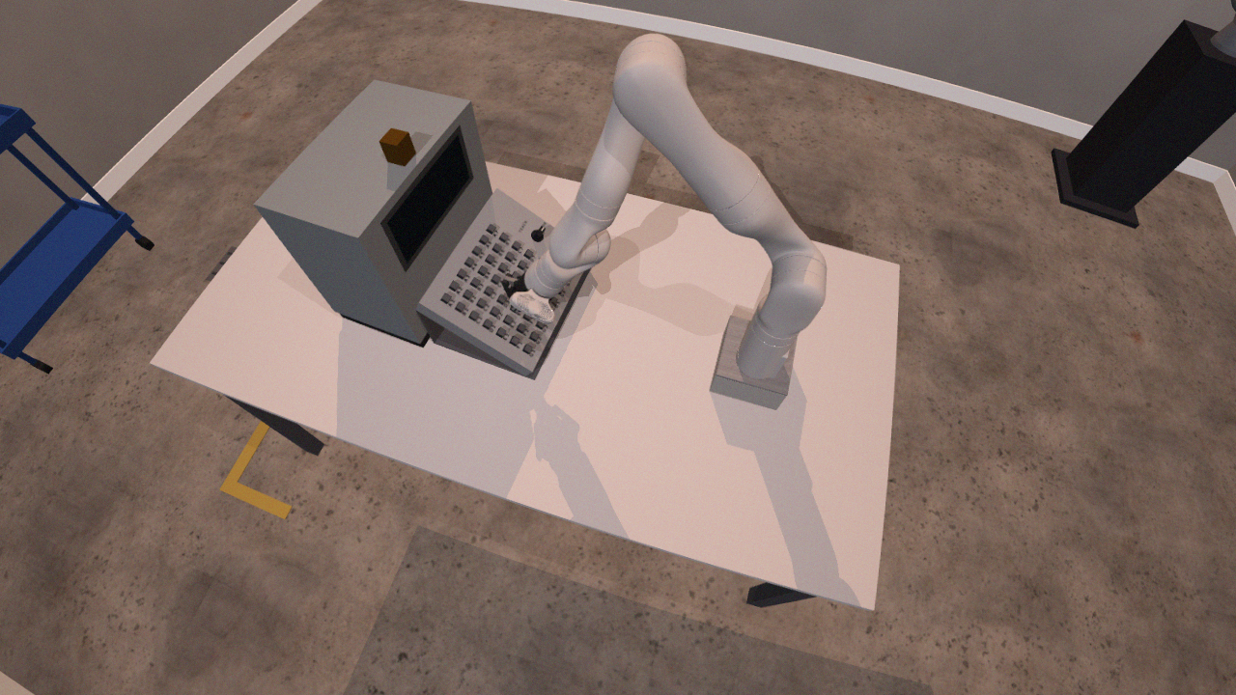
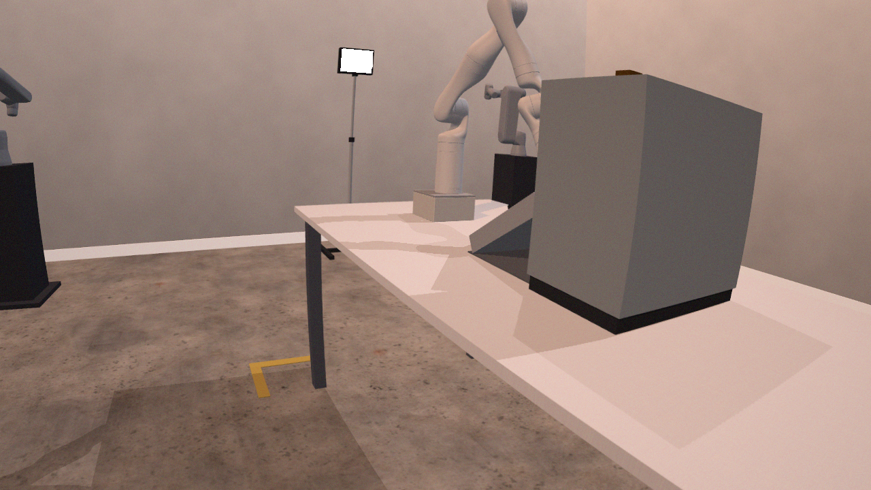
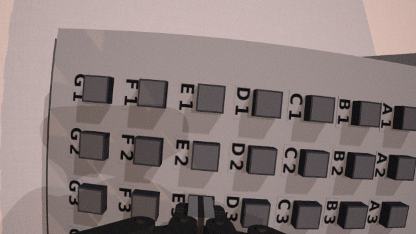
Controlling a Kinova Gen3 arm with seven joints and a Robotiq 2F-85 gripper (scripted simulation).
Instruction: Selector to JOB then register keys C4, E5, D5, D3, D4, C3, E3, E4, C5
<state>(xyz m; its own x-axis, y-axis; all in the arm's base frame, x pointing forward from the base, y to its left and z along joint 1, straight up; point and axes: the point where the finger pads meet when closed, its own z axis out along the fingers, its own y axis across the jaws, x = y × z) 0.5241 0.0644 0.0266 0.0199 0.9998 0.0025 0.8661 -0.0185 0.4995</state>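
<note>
The key E3 lies 2 cm below my hand and 1 cm ahead of it. Round my hand: key E5: 7 cm to the right, 2 cm below, 1 cm ahead; then key C3: 7 cm ahead, 2 cm above; then key D3: 4 cm ahead.
</note>
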